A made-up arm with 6 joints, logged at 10 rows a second.
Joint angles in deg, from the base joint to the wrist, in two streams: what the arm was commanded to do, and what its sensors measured. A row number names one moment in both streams.
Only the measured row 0 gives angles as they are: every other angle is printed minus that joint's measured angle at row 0.
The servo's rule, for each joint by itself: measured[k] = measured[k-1] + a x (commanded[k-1-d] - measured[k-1]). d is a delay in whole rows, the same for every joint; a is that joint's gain. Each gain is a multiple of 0.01, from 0.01 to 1. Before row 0 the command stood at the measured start. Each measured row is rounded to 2 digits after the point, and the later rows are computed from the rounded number. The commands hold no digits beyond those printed.
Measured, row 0:
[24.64, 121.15, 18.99, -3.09, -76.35, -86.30]
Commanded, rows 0 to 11:
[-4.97, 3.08, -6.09, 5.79, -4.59, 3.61]
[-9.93, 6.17, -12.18, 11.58, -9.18, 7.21]
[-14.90, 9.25, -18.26, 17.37, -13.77, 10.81]
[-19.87, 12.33, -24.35, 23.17, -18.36, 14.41]
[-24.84, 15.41, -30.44, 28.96, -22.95, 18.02]
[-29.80, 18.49, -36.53, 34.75, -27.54, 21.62]
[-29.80, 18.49, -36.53, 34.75, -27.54, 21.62]
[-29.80, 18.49, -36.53, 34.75, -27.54, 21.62]
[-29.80, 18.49, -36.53, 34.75, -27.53, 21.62]
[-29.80, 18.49, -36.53, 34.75, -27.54, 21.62]
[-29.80, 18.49, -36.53, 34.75, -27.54, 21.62]
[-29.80, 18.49, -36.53, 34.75, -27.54, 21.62]
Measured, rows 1 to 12:
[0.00, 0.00, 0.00, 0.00, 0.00, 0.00]
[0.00, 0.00, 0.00, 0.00, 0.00, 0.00]
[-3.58, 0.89, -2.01, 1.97, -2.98, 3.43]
[-8.15, 2.42, -5.37, 5.24, -7.01, 7.02]
[-13.01, 4.40, -9.62, 9.36, -11.40, 10.62]
[-17.95, 6.70, -14.48, 14.06, -15.92, 14.22]
[-22.91, 9.23, -19.75, 19.13, -20.49, 17.83]
[-27.87, 11.92, -25.29, 24.44, -25.07, 21.43]
[-29.26, 13.83, -29.00, 27.95, -26.68, 21.61]
[-29.65, 15.18, -31.48, 30.26, -27.24, 21.62]
[-29.76, 16.14, -33.15, 31.79, -27.43, 21.62]
[-29.79, 16.82, -34.27, 32.80, -27.50, 21.62]
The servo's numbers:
d 2
a 0.72 0.29 0.33 0.34 0.65 0.95

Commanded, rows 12 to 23:
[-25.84, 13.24, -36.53, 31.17, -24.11, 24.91]
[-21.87, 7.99, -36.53, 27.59, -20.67, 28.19]
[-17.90, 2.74, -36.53, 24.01, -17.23, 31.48]
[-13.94, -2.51, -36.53, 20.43, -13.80, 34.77]
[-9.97, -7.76, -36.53, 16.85, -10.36, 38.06]
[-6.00, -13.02, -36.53, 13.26, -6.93, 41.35]
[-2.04, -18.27, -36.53, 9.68, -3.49, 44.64]
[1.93, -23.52, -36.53, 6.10, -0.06, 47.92]
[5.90, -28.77, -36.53, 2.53, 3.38, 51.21]
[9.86, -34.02, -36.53, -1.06, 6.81, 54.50]
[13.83, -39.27, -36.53, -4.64, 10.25, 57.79]
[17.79, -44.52, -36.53, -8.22, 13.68, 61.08]
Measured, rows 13 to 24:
[-29.80, 17.30, -35.02, 33.46, -27.53, 21.62]
[-29.80, 17.65, -35.52, 33.90, -27.54, 21.62]
[-26.95, 16.37, -35.85, 32.97, -25.31, 24.75]
[-23.29, 13.94, -36.07, 31.14, -22.29, 28.02]
[-19.41, 10.69, -36.22, 28.72, -19.00, 31.31]
[-15.47, 6.86, -36.32, 25.90, -15.62, 34.60]
[-11.51, 2.62, -36.39, 22.82, -12.20, 37.89]
[-7.54, -1.92, -36.44, 19.57, -8.77, 41.18]
[-3.58, -6.66, -36.47, 16.21, -5.34, 44.47]
[0.39, -11.55, -36.49, 12.77, -1.91, 47.75]
[4.36, -16.54, -36.50, 9.29, 1.53, 51.04]
[8.32, -21.61, -36.51, 5.77, 4.96, 54.33]

